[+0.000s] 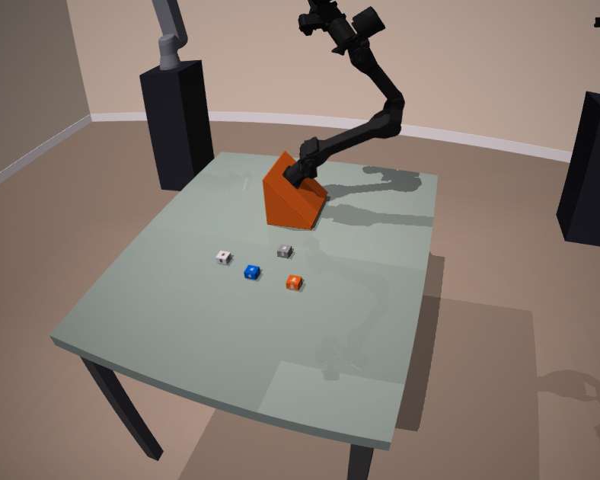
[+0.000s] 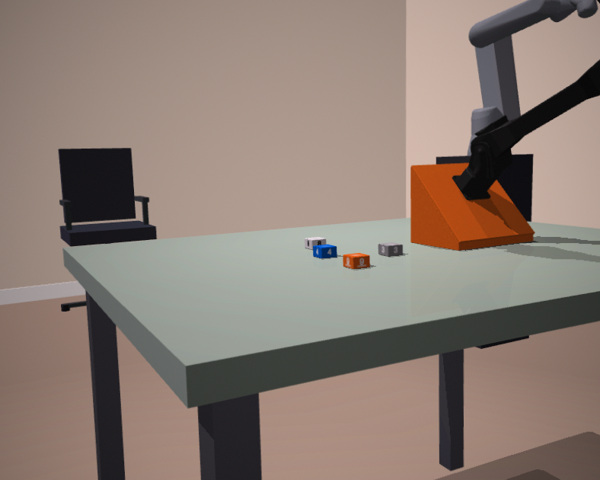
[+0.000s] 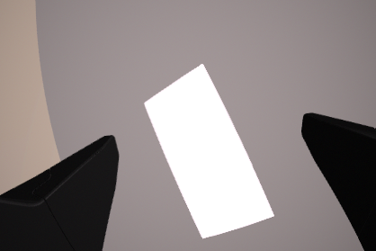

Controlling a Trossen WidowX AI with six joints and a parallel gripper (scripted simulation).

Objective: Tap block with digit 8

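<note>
Right now my gripper tip is 72 cm above the pale grey block, 27 cm short of it and 20 cm to the left of it. Also, from my gripper tip: orange block (72 cm below, 32 cm ahead, 3 cm to the left); then blue block marked 4 (72 cm below, 31 cm ahead, 9 cm to the right).
</note>
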